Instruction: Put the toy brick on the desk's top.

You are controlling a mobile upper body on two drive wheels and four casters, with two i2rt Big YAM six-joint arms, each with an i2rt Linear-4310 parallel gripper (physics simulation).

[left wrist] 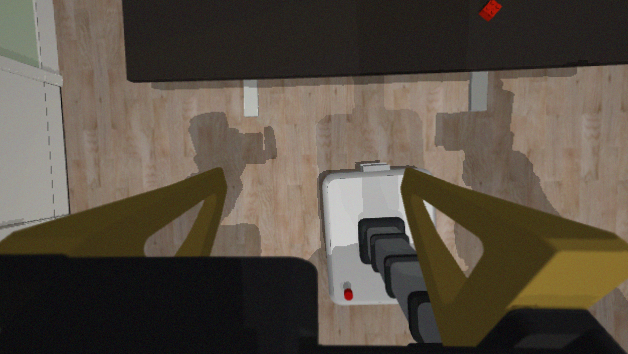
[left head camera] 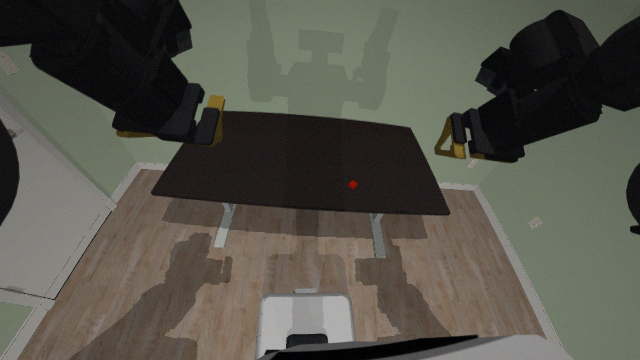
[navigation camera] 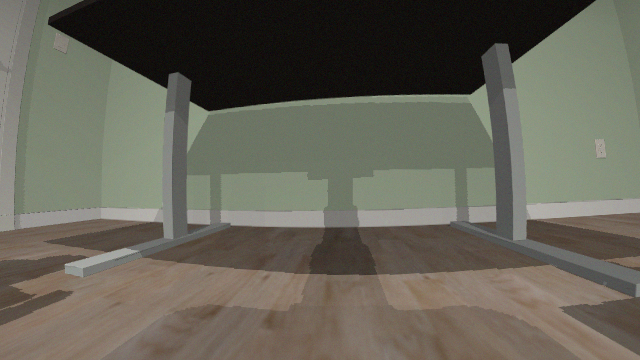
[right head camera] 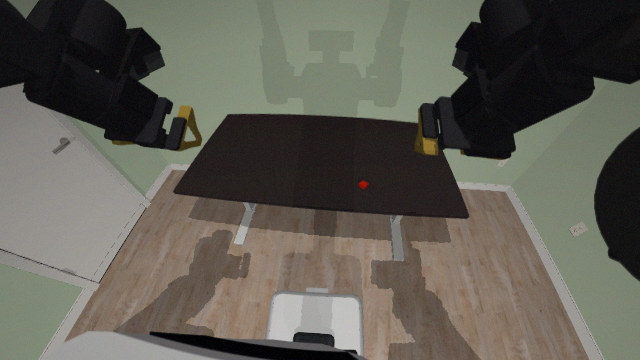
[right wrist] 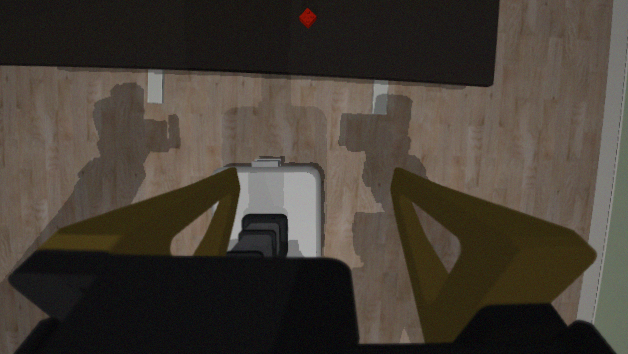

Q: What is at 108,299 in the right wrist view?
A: The right gripper.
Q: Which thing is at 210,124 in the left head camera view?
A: The left gripper.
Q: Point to a white door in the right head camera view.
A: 74,210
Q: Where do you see a dark desk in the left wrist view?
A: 158,48
